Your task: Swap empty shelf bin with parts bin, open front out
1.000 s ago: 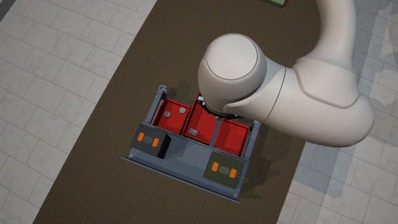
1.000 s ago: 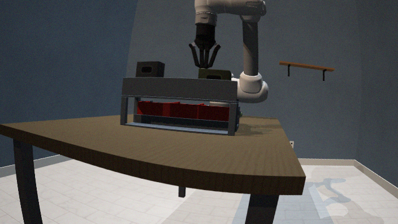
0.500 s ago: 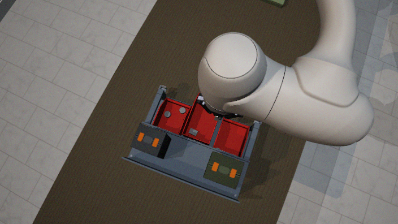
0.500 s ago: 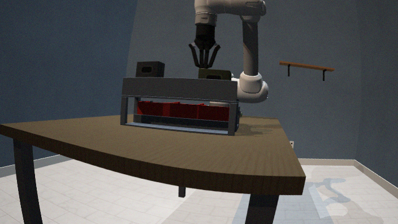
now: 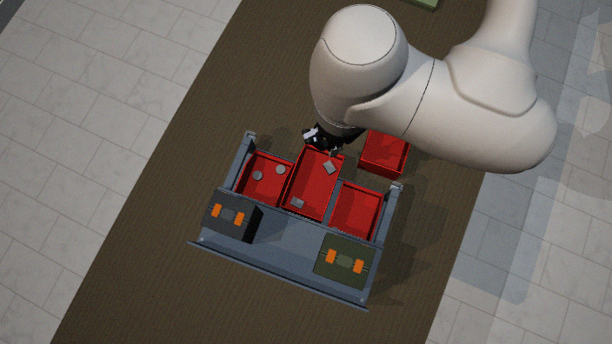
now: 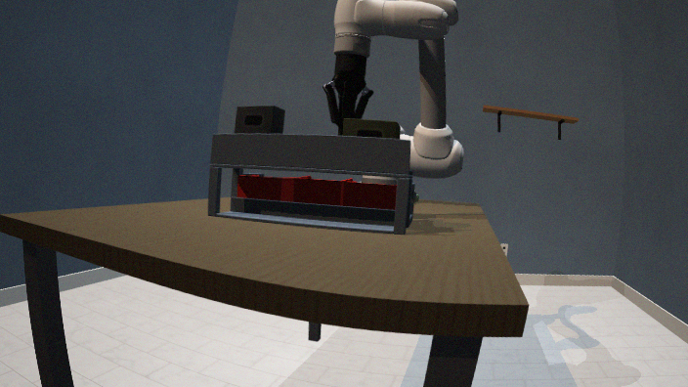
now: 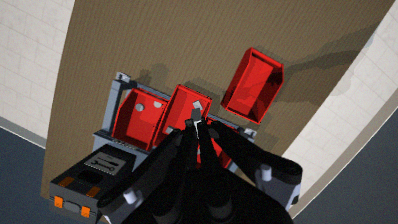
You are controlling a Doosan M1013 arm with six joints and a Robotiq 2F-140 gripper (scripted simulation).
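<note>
Right now my hand is 15 cm short of the shelf board, 1 cm to the right of it and 17 cm above it. Also, from my hand: black case 23 cm ahead, 10 cm to the right, 1 cm below; then green case 19 cm ahead, 13 cm to the left, 2 cm below.
</note>
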